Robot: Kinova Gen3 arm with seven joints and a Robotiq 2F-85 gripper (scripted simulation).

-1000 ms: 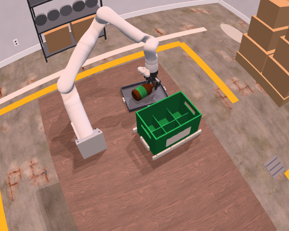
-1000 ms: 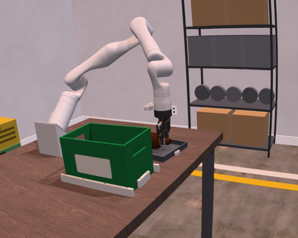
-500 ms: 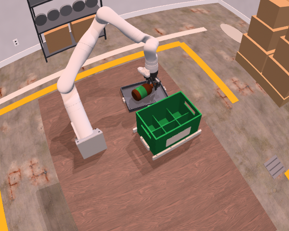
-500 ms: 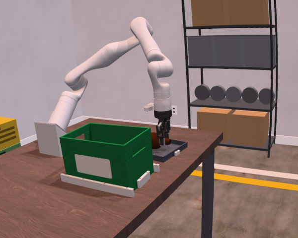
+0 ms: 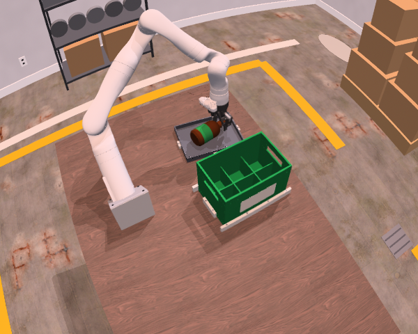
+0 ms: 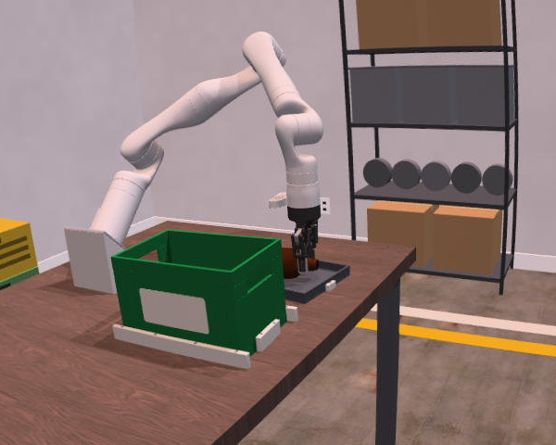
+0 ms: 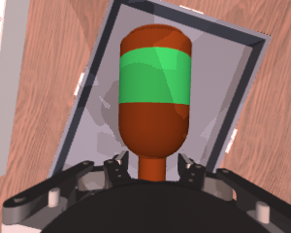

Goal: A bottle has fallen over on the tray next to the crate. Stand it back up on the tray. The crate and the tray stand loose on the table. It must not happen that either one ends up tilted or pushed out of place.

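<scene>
Now: the bottle 5 cm behind my hand and 1 cm to the right of it. The rest, counted from my hand: green crate: 5 cm behind, 32 cm to the right, 4 cm above; dark grey tray: 5 cm behind, 2 cm to the right, 3 cm below.
</scene>
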